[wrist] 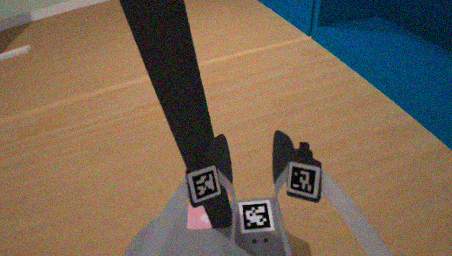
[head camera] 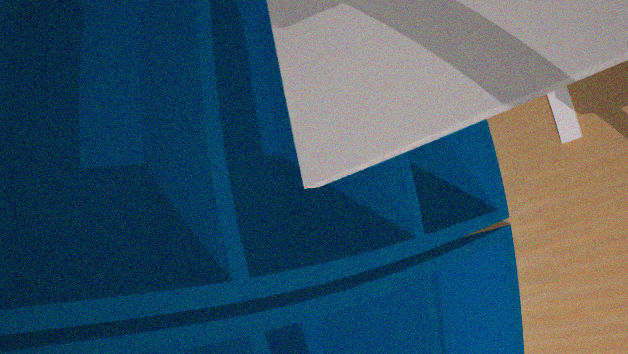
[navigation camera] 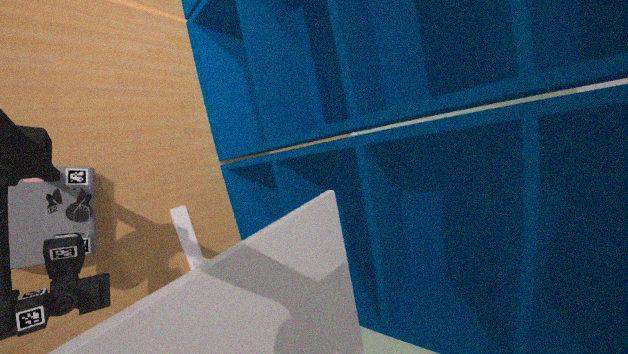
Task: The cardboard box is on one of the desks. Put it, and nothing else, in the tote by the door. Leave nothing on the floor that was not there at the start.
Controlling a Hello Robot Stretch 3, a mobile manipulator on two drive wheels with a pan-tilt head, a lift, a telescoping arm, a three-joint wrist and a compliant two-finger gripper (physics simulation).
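Pixels of known places: gripper, between the fingertips: (navigation camera: 70,190); robot's base, origin of its link: (navigation camera: 79,209).
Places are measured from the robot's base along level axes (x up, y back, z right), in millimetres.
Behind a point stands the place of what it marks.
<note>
My gripper (wrist: 250,150) {x 434, y 9, z -73 mm} is open in the wrist view, its two dark fingertips apart with wooden floor showing between them. A white desk (head camera: 375,80) {x 950, y -375, z 87 mm} (navigation camera: 225,305) {x 950, y -164, z 130 mm} shows in part, its corner crossing the head view and the lower middle of the navigation view. Shadows fall across its top. The cardboard box and the tote do not show in these views.
Blue shelving (head camera: 230,175) {x 717, y -1176, z -24 mm} (navigation camera: 367,210) {x 967, y -729, z 61 mm} (wrist: 385,65) stands close by the desk corner. A white desk foot (head camera: 565,117) {x 25, y -403, z 103 mm} (navigation camera: 185,235) {x 25, y -418, z 194 mm} sticks out over the wooden floor (head camera: 565,250) {x 1, y -417, z -321 mm} (navigation camera: 140,90) {x 1, y -221, z -597 mm} (wrist: 350,125). My grey base (navigation camera: 30,220) {x 159, y 118, z 15 mm} is at the navigation view's left.
</note>
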